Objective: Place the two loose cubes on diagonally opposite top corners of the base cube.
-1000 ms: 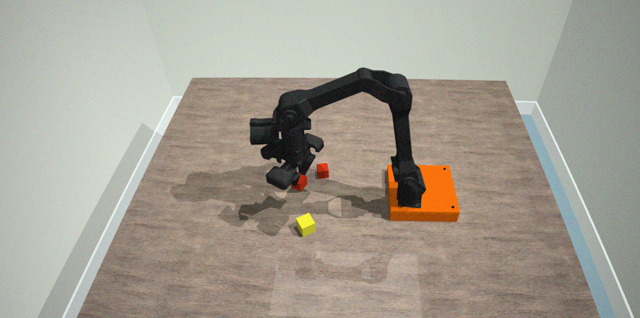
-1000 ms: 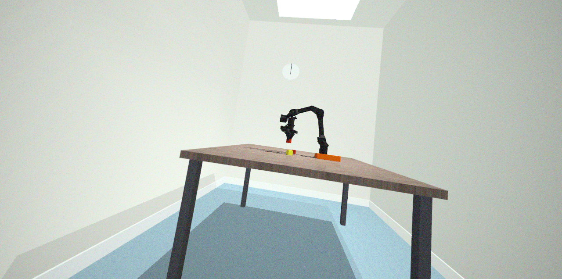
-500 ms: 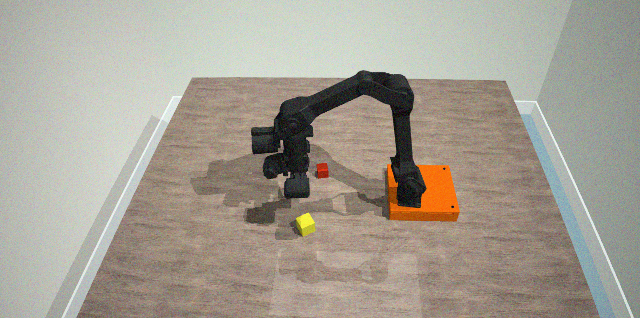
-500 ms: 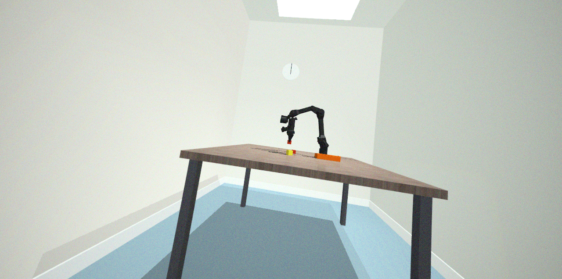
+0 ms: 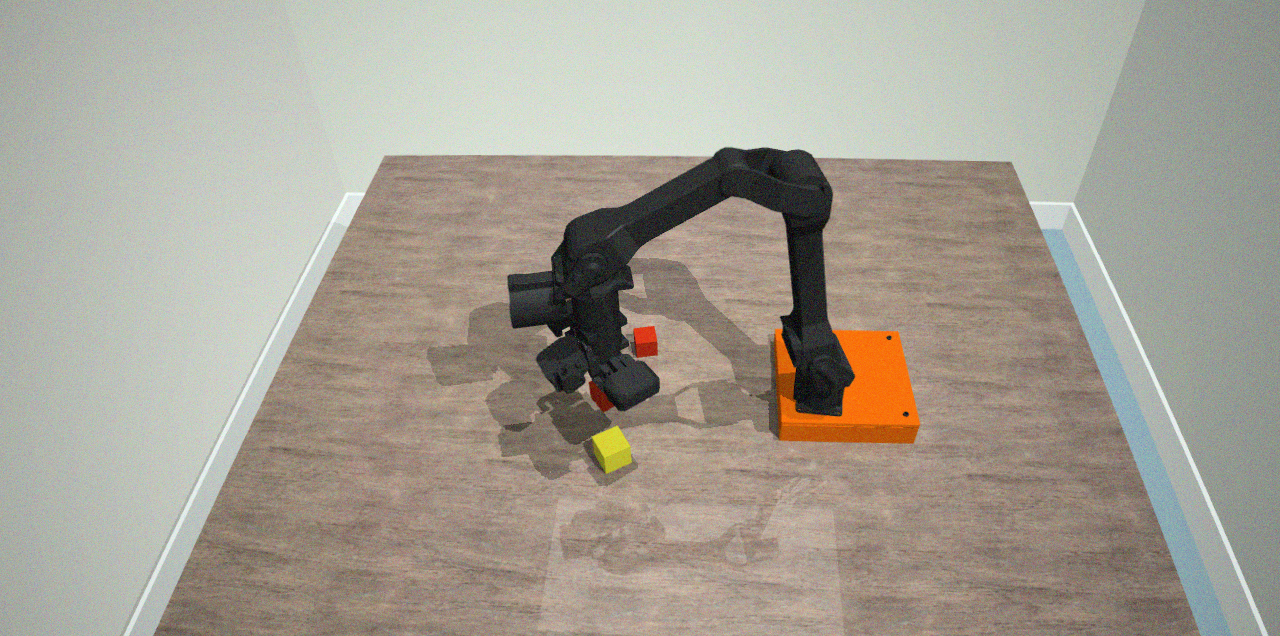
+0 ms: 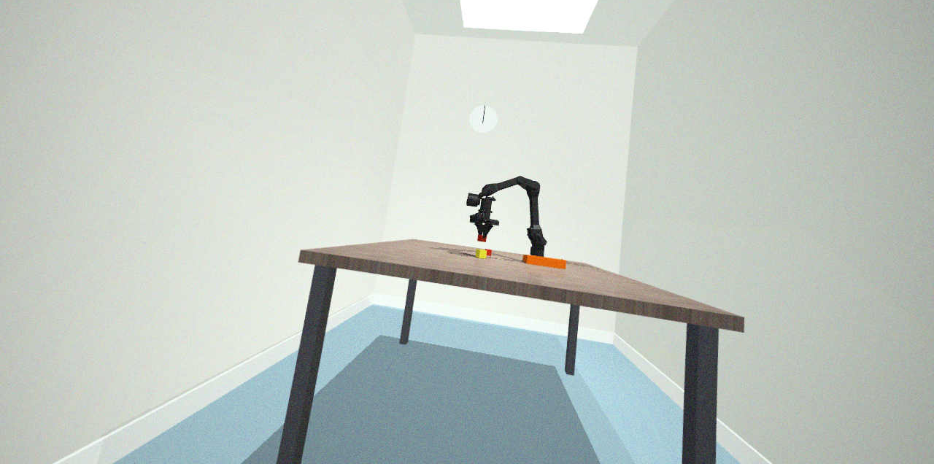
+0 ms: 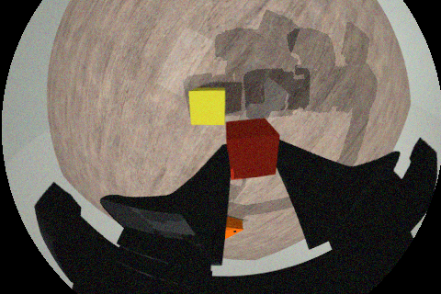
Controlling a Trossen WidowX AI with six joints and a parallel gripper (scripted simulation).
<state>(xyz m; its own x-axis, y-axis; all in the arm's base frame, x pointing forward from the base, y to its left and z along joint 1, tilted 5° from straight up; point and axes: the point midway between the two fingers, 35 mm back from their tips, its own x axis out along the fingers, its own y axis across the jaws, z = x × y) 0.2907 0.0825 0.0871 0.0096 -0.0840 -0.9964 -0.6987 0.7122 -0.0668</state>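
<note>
Right now my gripper tip is 8 cm above the yellow base cube, 4 cm to the right of it and 1 cm past it.
</note>
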